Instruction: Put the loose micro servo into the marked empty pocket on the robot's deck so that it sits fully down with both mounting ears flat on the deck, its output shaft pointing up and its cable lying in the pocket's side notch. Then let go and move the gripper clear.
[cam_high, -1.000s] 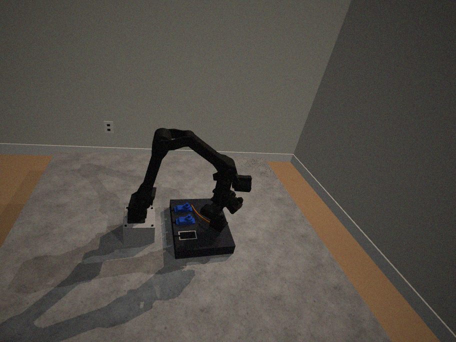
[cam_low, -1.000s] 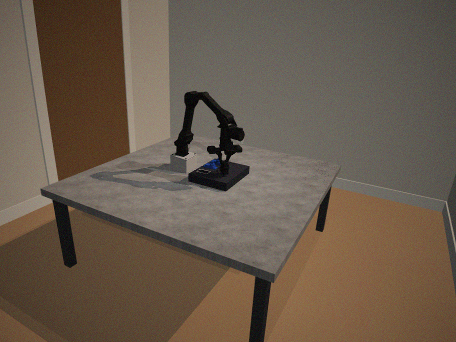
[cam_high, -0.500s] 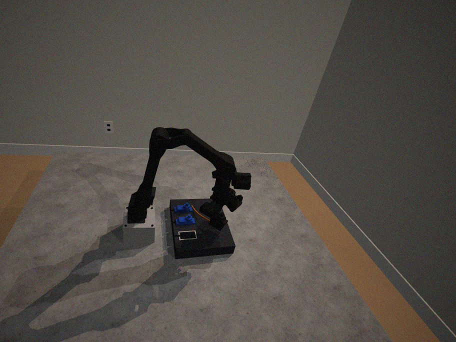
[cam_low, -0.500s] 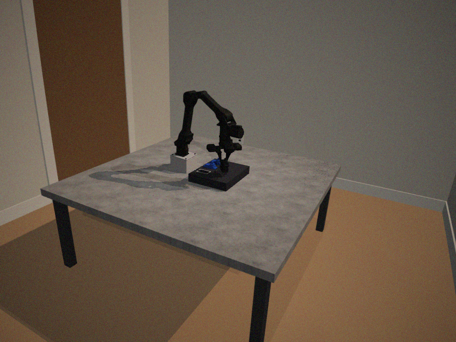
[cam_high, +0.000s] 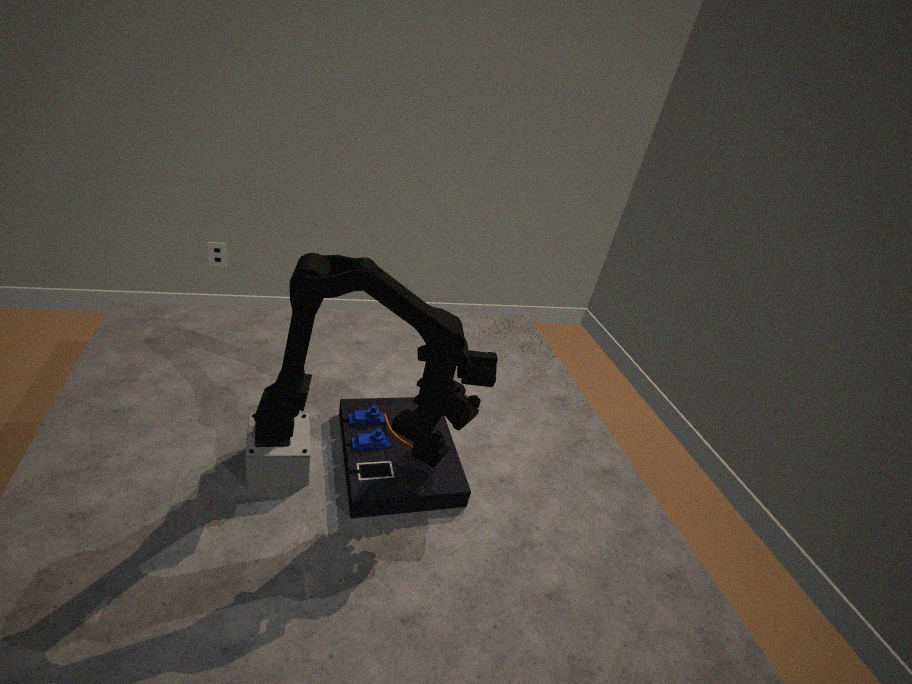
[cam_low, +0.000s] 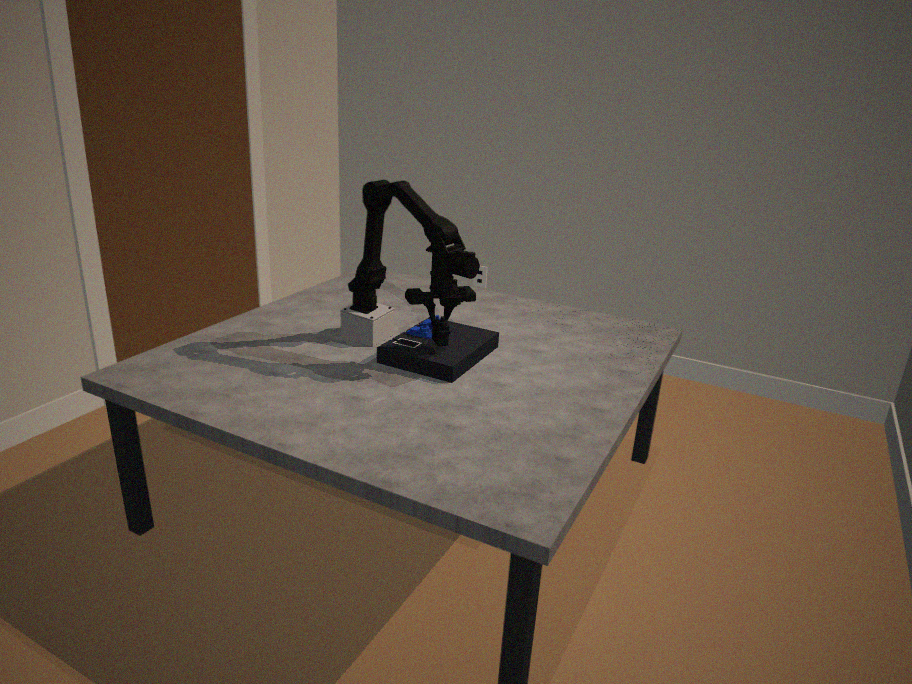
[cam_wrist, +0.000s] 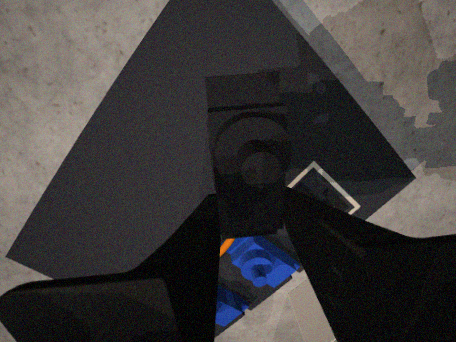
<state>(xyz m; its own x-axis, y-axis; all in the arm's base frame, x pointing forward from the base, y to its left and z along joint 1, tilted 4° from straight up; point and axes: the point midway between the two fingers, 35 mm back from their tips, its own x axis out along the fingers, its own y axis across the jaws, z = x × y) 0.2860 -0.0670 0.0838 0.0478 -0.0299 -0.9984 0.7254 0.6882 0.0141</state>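
Right now my gripper tip is 10 cm above the dark deck, 6 cm to the right of it and 2 cm short of it.
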